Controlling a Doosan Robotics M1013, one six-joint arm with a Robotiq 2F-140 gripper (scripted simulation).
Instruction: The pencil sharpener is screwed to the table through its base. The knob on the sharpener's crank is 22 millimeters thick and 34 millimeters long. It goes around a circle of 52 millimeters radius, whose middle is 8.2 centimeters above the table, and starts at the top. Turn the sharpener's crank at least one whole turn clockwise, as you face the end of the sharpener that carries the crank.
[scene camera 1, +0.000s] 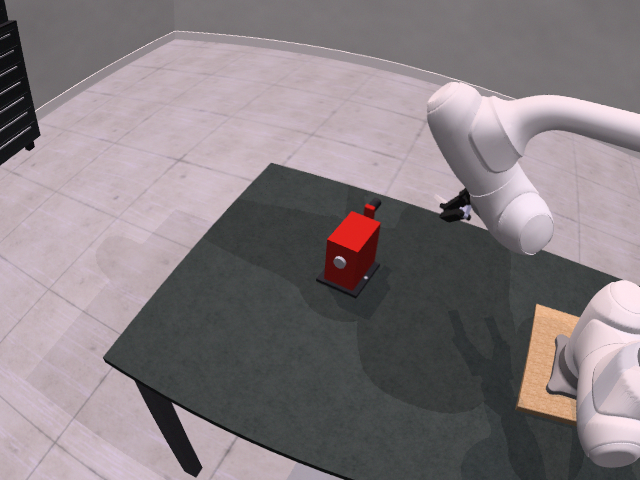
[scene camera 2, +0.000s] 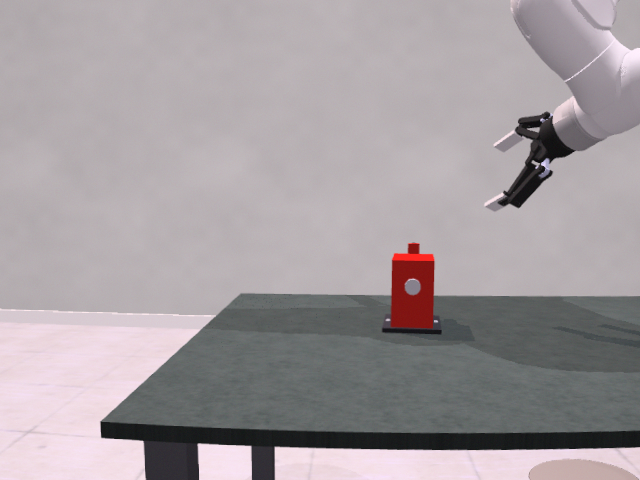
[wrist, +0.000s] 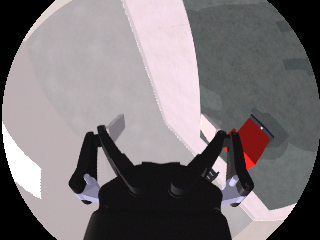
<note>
In view: my gripper (scene camera 2: 494, 177) and a red pencil sharpener (scene camera 1: 350, 263).
My gripper is seen too in the wrist view (wrist: 162, 120). The red pencil sharpener shows as well in scene camera 2 (scene camera 2: 412, 299) and in the wrist view (wrist: 254, 136).
</note>
